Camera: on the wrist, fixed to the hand. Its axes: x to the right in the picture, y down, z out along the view.
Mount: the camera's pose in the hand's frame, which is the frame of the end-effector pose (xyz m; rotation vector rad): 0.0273 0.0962 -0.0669 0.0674 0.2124 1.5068
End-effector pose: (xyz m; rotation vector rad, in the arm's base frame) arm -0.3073 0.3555 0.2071 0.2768 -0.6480 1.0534
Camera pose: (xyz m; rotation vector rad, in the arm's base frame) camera -0.3579 0.4553 0.1629 -0.3656 -0.5782 2.4977
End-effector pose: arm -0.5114 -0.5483 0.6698 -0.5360 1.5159 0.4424
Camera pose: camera -0.6214 -0.5111 0.6385 0.7688 1.9170 1.4837
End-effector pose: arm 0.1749 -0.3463 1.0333 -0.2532 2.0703 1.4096
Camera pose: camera 0.0820 -0.3614 1.1083 -1.1740 -1.8801 -1.5598
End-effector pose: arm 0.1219 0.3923 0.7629 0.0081 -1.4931 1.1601
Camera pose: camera 0.1068 0.4996 0.7105 -1.3378 -1.1353 2.2450
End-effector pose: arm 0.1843 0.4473 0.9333 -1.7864 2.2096 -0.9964
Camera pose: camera 0.0646 0.4574 0.9392 0.2909 2.5726 -0.7571
